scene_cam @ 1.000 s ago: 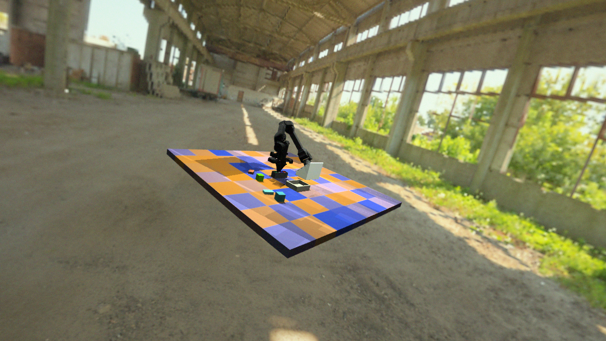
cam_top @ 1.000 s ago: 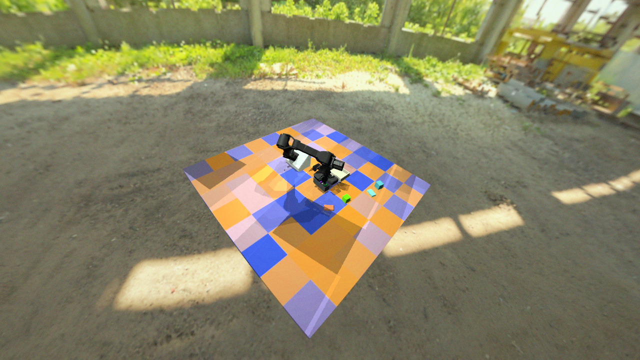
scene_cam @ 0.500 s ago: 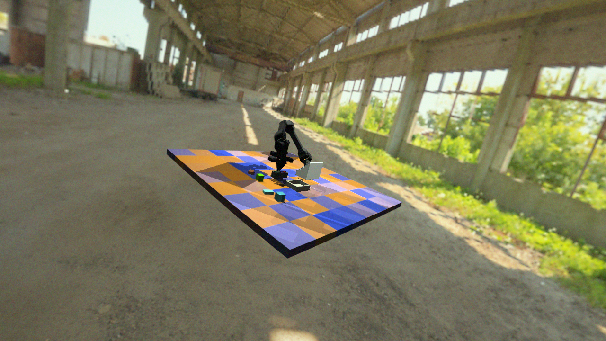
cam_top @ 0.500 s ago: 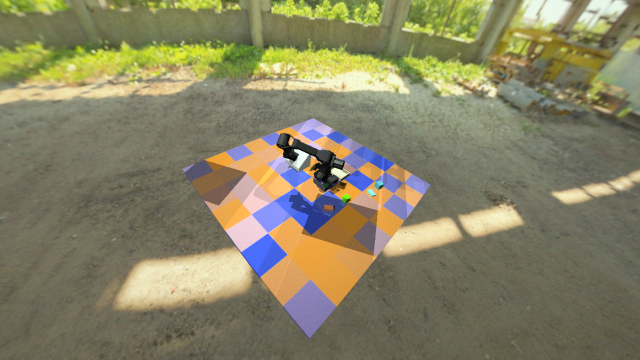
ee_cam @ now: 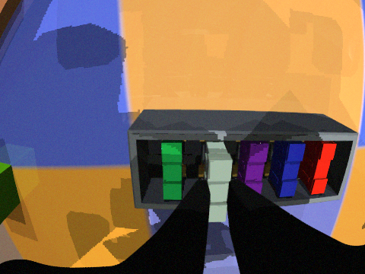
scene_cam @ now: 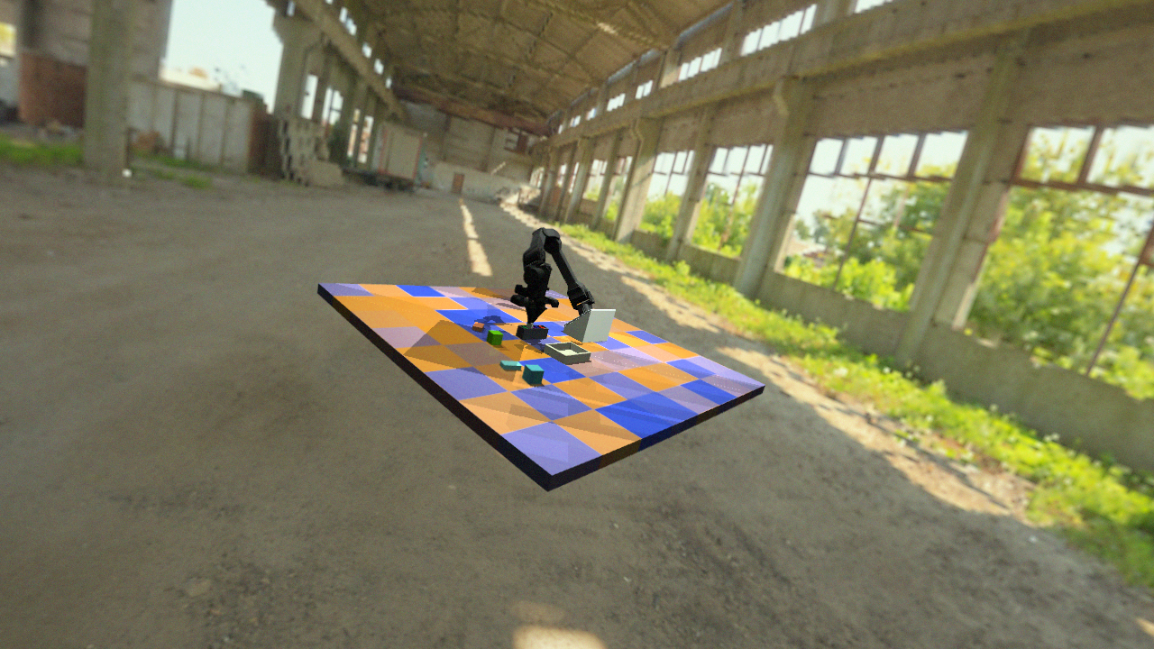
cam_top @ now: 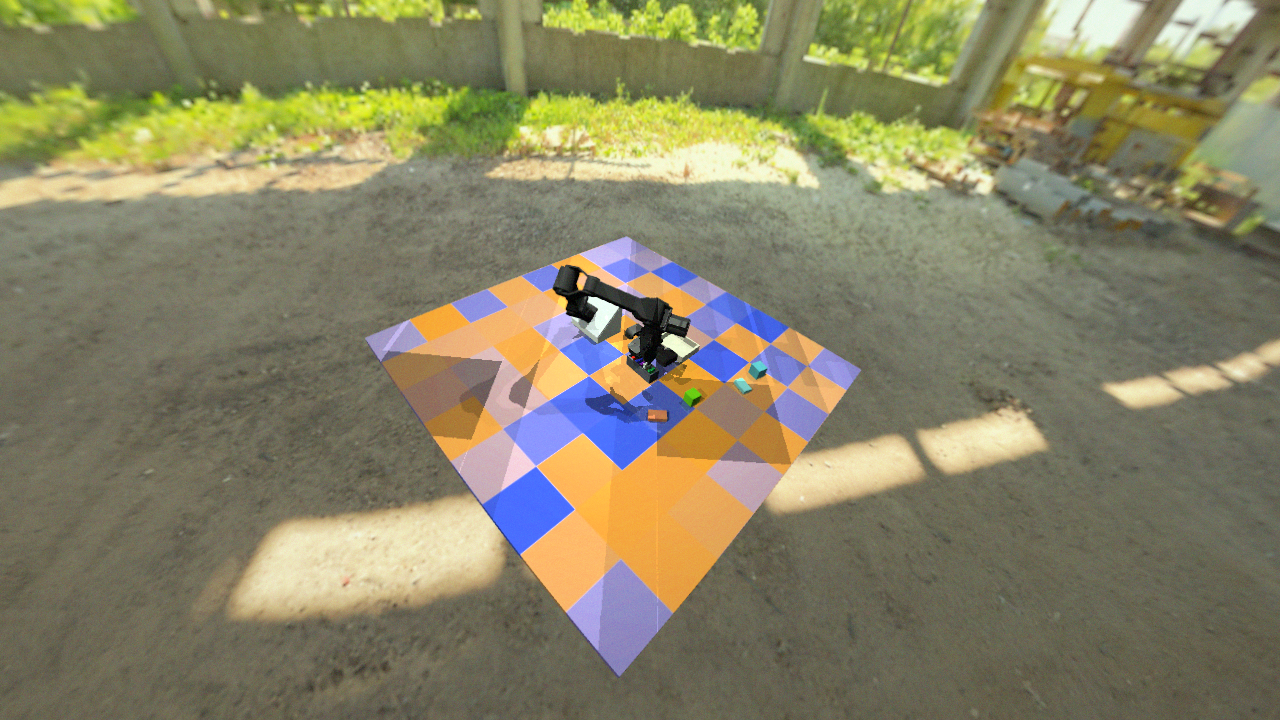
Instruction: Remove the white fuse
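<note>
The grey tray lies 2 cm behind my gripper tip, 19 cm to the left of it and 5 cm below it. Round my gripper tip: green cube (18 cm ahead, 2 cm to the left, 3 cm below); teal flat piece (26 cm ahead, 21 cm to the left, 5 cm below); orange flat block (15 cm ahead, 11 cm to the right, 5 cm below).
</note>
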